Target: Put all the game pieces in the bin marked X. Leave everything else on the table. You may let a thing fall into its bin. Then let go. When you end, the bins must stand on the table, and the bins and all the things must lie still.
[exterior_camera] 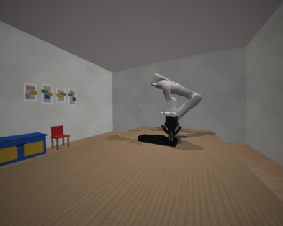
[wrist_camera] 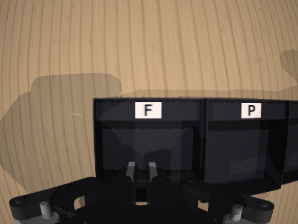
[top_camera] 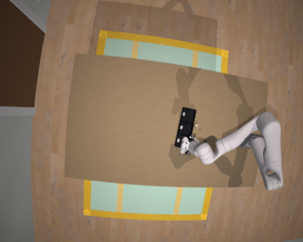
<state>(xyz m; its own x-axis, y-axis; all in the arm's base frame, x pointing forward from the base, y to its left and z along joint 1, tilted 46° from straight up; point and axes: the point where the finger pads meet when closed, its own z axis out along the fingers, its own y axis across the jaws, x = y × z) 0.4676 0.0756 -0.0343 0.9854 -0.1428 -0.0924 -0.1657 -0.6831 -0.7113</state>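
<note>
Now: the white die 7 cm behind my hand, 11 cm to the right of it and 3 cm below it. Also, from my hand: grey screw: 11 cm behind, 4 cm to the left, 3 cm below; then joined black bins: 1 cm ahead, 9 cm to the right, 2 cm below; then white domino: 7 cm behind, 1 cm to the right, 3 cm below.
</note>
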